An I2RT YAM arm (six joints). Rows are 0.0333 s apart.
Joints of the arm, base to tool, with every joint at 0 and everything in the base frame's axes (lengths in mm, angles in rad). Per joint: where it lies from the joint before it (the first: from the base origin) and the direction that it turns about. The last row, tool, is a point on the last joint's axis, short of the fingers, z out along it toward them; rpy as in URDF.
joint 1: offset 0 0 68 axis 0 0 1
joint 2: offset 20 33.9 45.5 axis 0 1 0
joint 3: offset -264 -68.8 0 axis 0 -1 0
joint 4: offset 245 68.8 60 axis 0 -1 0
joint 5: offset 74 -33.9 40.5 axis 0 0 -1
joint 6: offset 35.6 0 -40.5 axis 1 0 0
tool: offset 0 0 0 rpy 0 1.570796 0
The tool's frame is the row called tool.
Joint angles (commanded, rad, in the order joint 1, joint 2, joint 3, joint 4, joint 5, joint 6), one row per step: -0.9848, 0.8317, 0.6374, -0.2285, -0.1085, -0.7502; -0.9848, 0.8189, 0.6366, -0.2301, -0.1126, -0.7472; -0.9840, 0.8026, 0.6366, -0.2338, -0.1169, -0.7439; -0.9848, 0.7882, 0.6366, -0.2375, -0.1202, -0.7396; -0.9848, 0.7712, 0.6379, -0.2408, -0.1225, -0.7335; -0.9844, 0.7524, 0.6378, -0.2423, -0.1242, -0.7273; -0.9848, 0.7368, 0.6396, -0.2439, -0.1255, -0.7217; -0.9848, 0.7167, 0.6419, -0.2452, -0.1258, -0.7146; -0.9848, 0.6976, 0.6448, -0.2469, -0.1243, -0.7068; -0.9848, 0.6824, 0.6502, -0.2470, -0.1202, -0.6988; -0.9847, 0.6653, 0.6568, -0.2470, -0.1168, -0.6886; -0.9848, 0.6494, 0.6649, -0.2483, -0.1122, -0.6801; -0.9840, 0.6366, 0.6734, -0.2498, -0.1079, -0.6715
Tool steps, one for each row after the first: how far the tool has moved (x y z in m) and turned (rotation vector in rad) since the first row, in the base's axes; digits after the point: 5 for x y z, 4 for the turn. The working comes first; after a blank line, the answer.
Tool pose at each row, in the base's axes (x y z in m, rotation vector in rad; the steps are taken from these numbers as rounded here): 0.11044, -0.15942, 0.27530, 0.1755, 2.1298, -0.9783; 0.10935, -0.15751, 0.27708, 0.1740, 2.1181, -0.9805; 0.10802, -0.15495, 0.27949, 0.1714, 2.1040, -0.9834; 0.10657, -0.15283, 0.28153, 0.1725, 2.0920, -0.9861; 0.10498, -0.15028, 0.28446, 0.1745, 2.0755, -0.9910; 0.10325, -0.14745, 0.28731, 0.1761, 2.0571, -0.9975; 0.10169, -0.14514, 0.29026, 0.1784, 2.0403, -1.0041; 0.09968, -0.14210, 0.29406, 0.1814, 2.0183, -1.0137; 0.09767, -0.13916, 0.29780, 0.1865, 1.9972, -1.0236; 0.09593, -0.13681, 0.30194, 0.1937, 1.9762, -1.0354; 0.09395, -0.13401, 0.30674, 0.2015, 1.9512, -1.0469; 0.09192, -0.13127, 0.31170, 0.2090, 1.9277, -1.0595; 0.09027, -0.12883, 0.31629, 0.2158, 1.9067, -1.0690

-0.00109, 0.00191, 0.00178, -0.0059, -0.0092, 0.0025; -0.00242, 0.00447, 0.00419, -0.0135, -0.0199, 0.0060; -0.00387, 0.00659, 0.00623, -0.0192, -0.0298, 0.0066; -0.00546, 0.00914, 0.00916, -0.0275, -0.0431, 0.0065; -0.00719, 0.01197, 0.01201, -0.0378, -0.0574, 0.0063; -0.00875, 0.01428, 0.01496, -0.0473, -0.0705, 0.0052; -0.01076, 0.01732, 0.01876, -0.0605, -0.0872, 0.0033; -0.01277, 0.02026, 0.02250, -0.0729, -0.1035, -0.0004; -0.01451, 0.02261, 0.02664, -0.0859, -0.1195, -0.0066; -0.01649, 0.02541, 0.03144, -0.1001, -0.1391, -0.0124; -0.01852, 0.02815, 0.03640, -0.1146, -0.1568, -0.0190; -0.02017, 0.03059, 0.04099, -0.1265, -0.1732, -0.0242
